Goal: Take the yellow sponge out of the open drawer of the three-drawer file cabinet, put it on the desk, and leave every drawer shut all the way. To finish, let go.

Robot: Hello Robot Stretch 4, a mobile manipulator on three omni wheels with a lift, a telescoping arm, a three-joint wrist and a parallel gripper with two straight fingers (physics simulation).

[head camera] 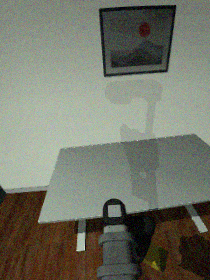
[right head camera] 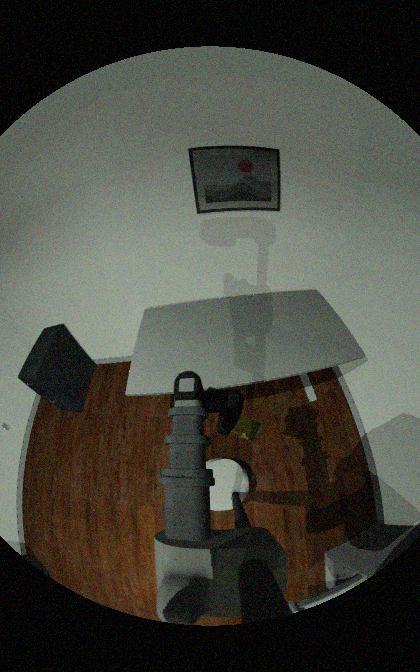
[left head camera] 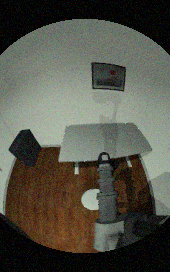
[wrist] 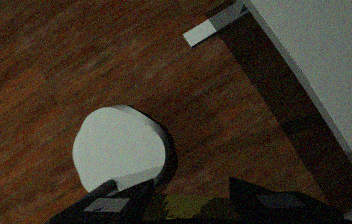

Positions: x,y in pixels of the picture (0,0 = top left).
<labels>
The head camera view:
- grey desk: 151,174
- framed picture: 131,44
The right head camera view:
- grey desk: 228,341
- framed picture: 225,177
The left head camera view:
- grey desk: 82,142
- framed picture: 104,75
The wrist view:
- gripper: 191,193
</labels>
